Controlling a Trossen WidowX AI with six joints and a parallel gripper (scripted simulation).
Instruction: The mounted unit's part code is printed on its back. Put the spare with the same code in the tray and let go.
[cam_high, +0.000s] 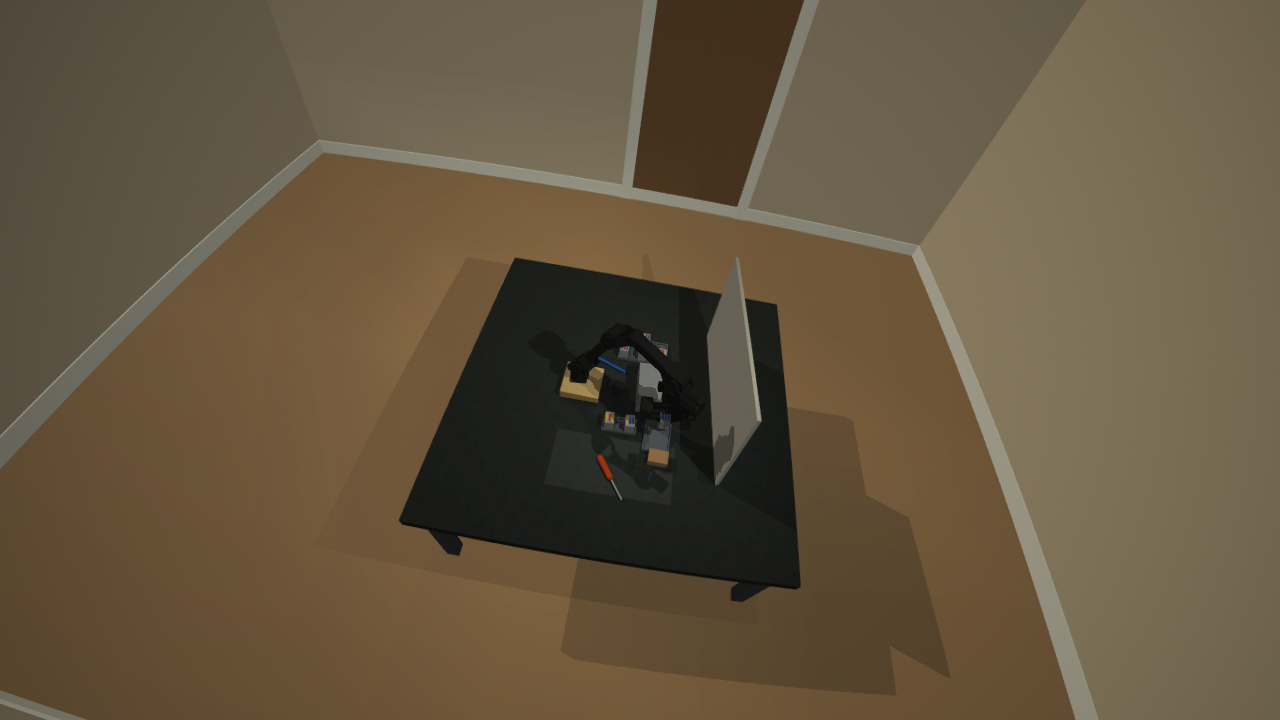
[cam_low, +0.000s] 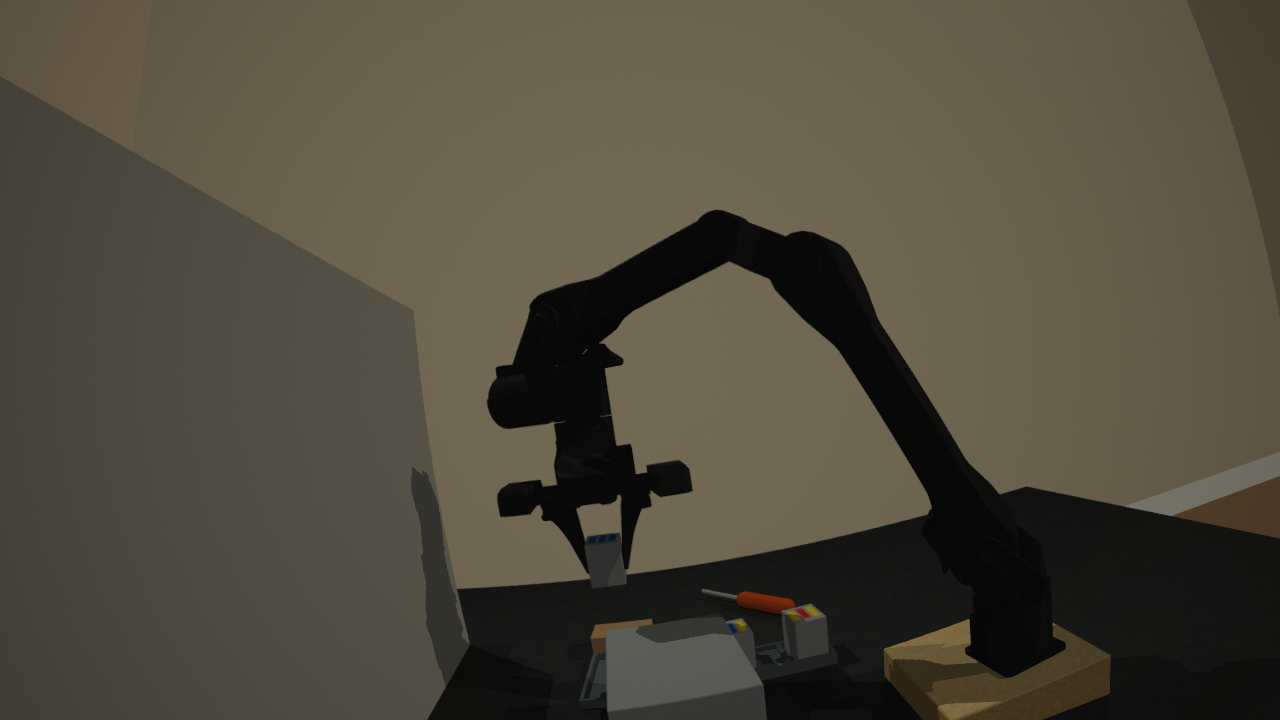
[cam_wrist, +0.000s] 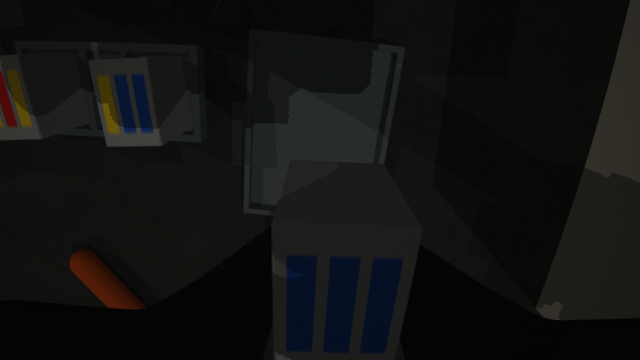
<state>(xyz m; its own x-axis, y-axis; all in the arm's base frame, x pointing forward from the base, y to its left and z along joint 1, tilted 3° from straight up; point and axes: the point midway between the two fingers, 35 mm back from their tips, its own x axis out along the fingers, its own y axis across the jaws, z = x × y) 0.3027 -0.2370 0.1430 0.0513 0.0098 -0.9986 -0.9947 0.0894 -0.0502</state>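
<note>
The tray is 1 cm behind my gripper tip, 1 cm to the left of it and 12 cm below it. Also, from my gripper tip: tan block 1 cm behind, 8 cm to the right, 11 cm below; then tall white panel 22 cm ahead, 18 cm to the left, 10 cm above; then grey mounted unit 3 cm behind, 20 cm to the left, 8 cm below.
</note>
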